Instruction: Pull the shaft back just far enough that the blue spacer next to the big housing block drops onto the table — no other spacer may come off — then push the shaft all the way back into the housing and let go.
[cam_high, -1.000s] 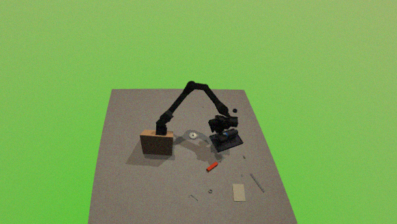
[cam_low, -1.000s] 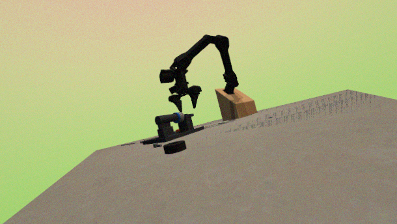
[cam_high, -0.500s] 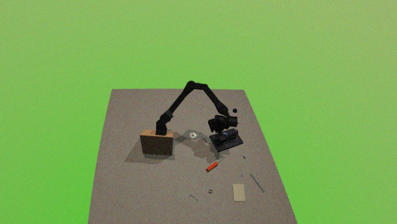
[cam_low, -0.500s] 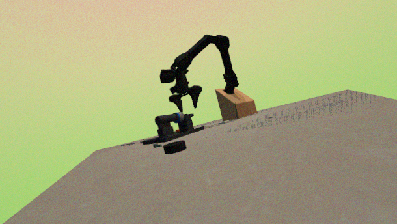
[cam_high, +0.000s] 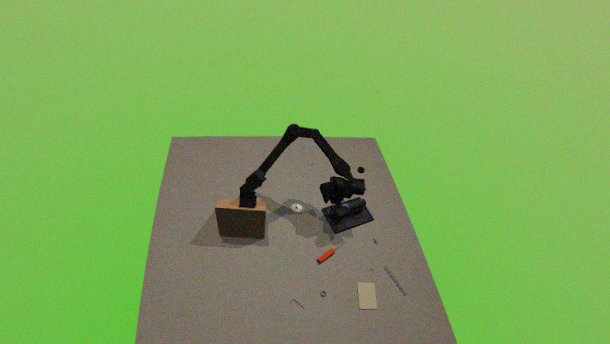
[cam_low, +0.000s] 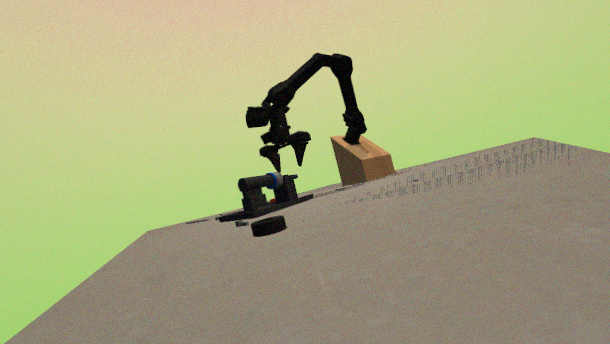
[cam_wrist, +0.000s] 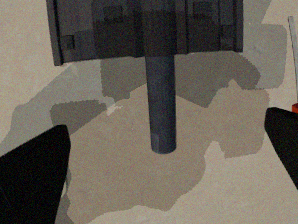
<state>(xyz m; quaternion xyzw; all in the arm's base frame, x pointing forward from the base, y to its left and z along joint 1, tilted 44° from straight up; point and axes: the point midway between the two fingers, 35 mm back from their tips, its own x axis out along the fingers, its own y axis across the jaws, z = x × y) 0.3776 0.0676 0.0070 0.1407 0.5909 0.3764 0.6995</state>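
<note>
Now: the dark shaft 5 cm ahead of my gripper tip, 2 cm to the left of it and 3 cm below it. Round my gripper tip: black disc (25 cm ahead, 36 cm to the left, 10 cm below); then beige card (15 cm ahead, 38 cm to the right, 10 cm below); then red-handled screwdriver (2 cm ahead, 16 cm to the right, 10 cm below).
</note>
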